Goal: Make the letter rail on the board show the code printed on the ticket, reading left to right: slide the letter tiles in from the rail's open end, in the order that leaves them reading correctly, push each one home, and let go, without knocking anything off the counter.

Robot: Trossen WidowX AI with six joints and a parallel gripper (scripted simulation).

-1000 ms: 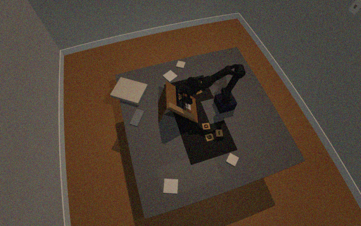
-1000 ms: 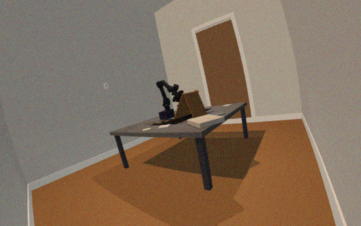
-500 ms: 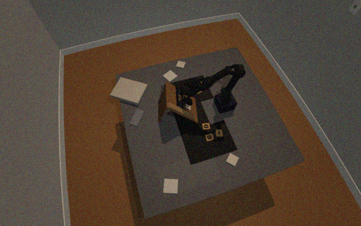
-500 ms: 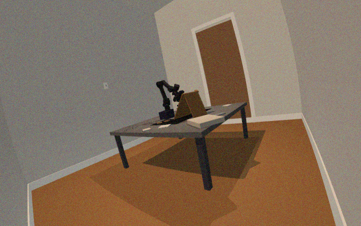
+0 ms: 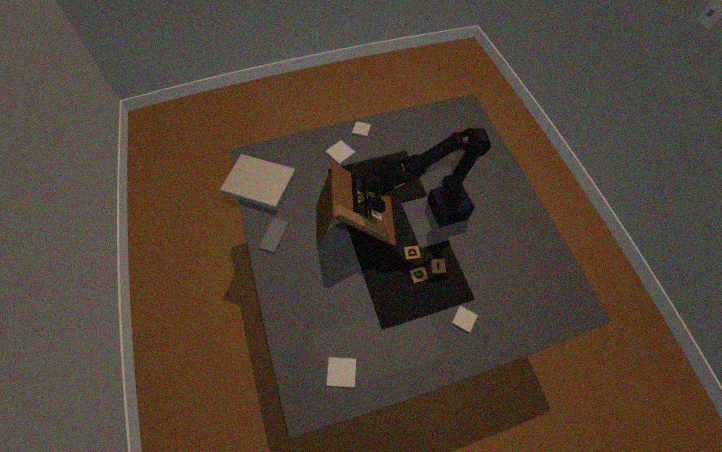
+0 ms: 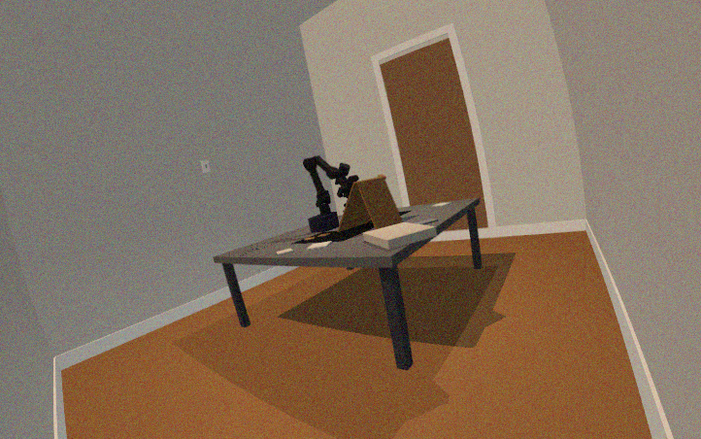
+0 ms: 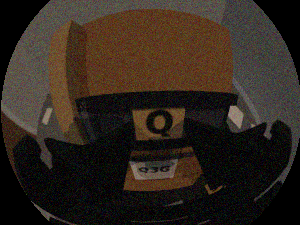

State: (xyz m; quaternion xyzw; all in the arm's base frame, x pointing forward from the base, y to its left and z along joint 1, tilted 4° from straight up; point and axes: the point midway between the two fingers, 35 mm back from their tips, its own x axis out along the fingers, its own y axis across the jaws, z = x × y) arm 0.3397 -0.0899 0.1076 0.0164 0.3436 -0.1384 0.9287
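Now: gripper tip 60 mm past the white ticket, 20 mm to the right of it and 80 mm above it. Also, from my gripper tip: black mat 160 mm behind, 100 mm to the left, 170 mm below; grey slab 360 mm ahead, 50 mm to the right, 170 mm below; letter tile 270 mm behind, 190 mm to the right, 170 mm below.
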